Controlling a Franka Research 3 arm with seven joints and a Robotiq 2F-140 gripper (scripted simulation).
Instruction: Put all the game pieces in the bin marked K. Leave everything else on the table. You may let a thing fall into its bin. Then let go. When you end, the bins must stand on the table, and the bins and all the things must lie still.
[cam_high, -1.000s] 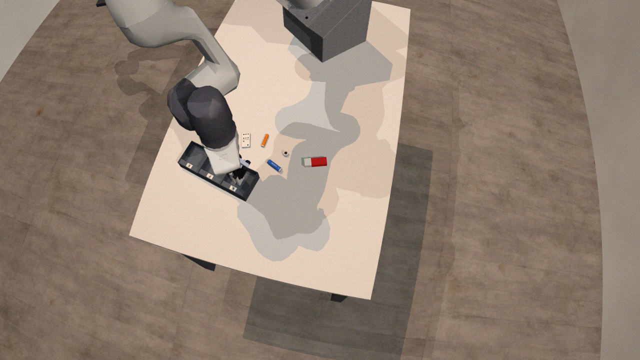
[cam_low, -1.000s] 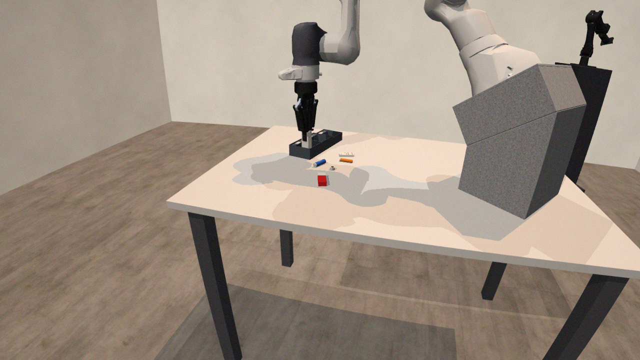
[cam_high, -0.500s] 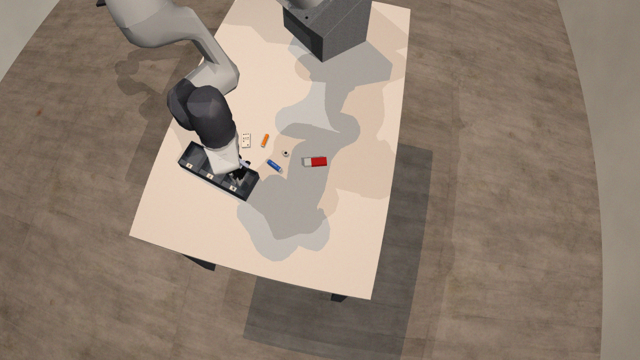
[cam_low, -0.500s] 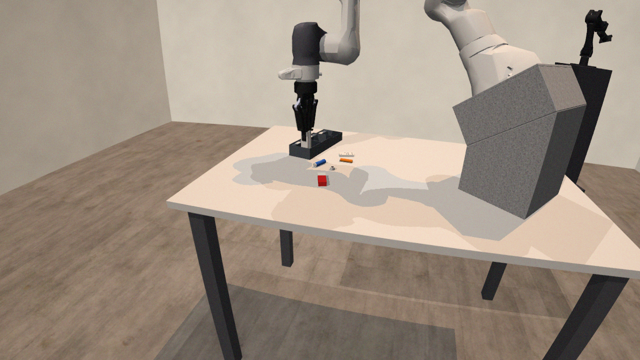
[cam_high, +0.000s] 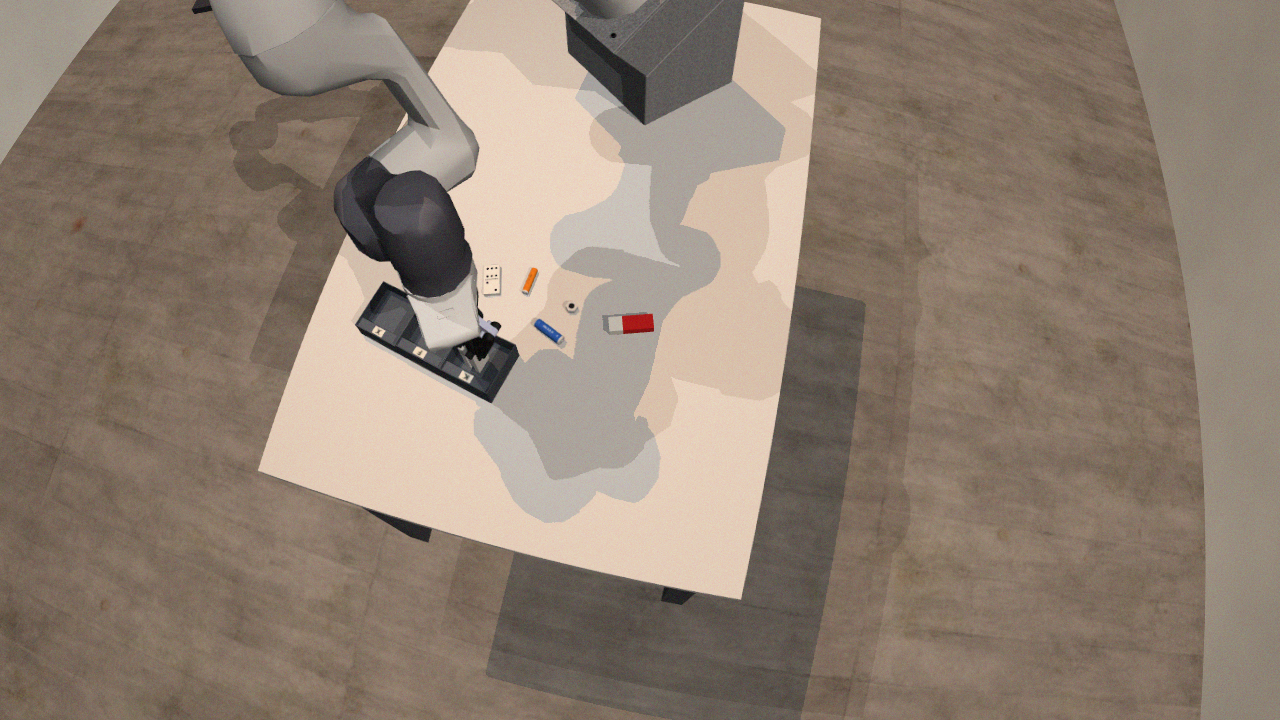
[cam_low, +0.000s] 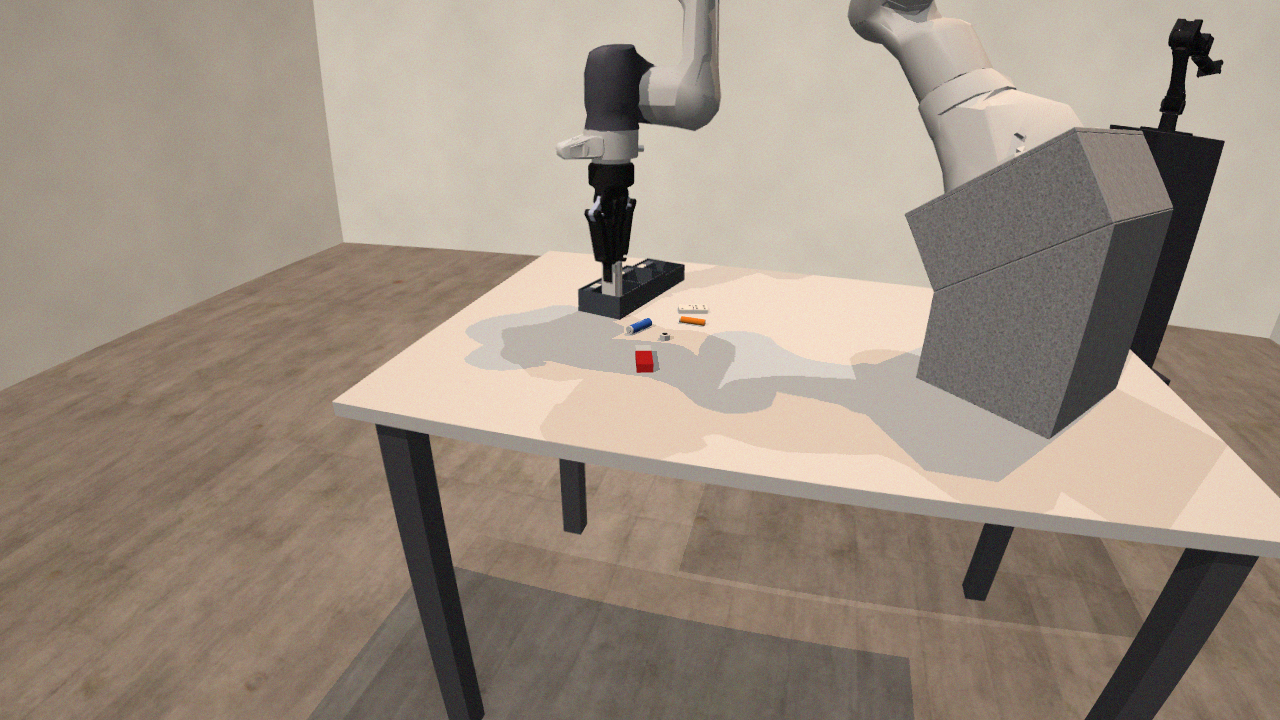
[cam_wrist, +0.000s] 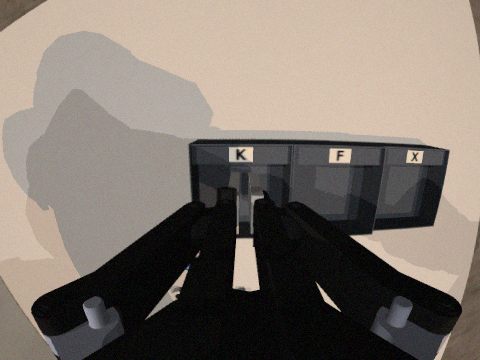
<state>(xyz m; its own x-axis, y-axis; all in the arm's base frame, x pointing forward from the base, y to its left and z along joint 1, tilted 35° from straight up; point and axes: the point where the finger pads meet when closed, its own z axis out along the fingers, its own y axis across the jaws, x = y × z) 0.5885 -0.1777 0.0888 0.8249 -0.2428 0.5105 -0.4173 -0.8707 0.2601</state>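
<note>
The white domino is 140 mm behind my hand, 10 mm to the left of it and 40 mm below it. From my hand the other things lie so: tray (40 mm behind, 70 mm to the right, 30 mm below); then orange battery (140 mm behind, 70 mm to the left, 40 mm below); then blue battery (50 mm behind, 100 mm to the left, 40 mm below).
</note>
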